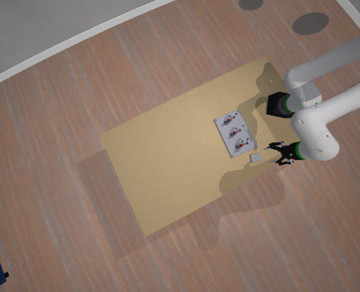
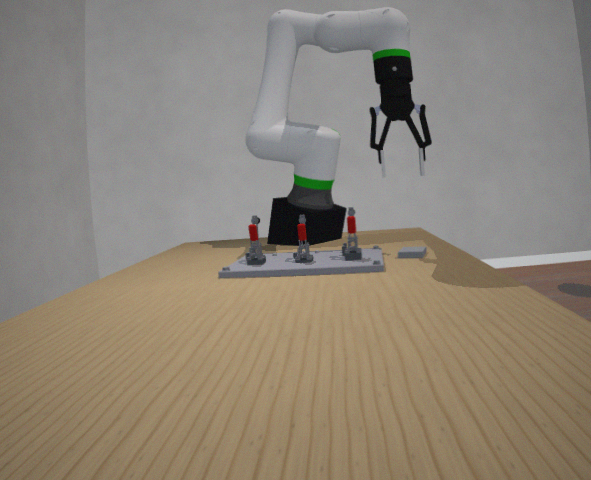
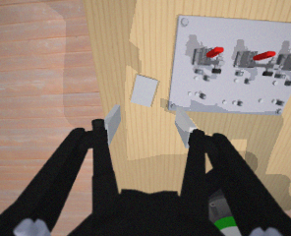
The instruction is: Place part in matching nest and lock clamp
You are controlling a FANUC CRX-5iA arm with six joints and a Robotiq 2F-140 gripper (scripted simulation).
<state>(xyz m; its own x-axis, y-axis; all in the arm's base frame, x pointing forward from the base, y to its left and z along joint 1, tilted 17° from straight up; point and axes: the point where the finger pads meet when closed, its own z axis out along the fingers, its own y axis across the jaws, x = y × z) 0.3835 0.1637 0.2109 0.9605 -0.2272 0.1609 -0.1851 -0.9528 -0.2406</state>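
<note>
The part is 21 cm below my hand and 1 cm to the left of it. The rest, counted from my hand: grey fixture plate 24 cm to the right, 21 cm below, 2 cm ahead.
</note>
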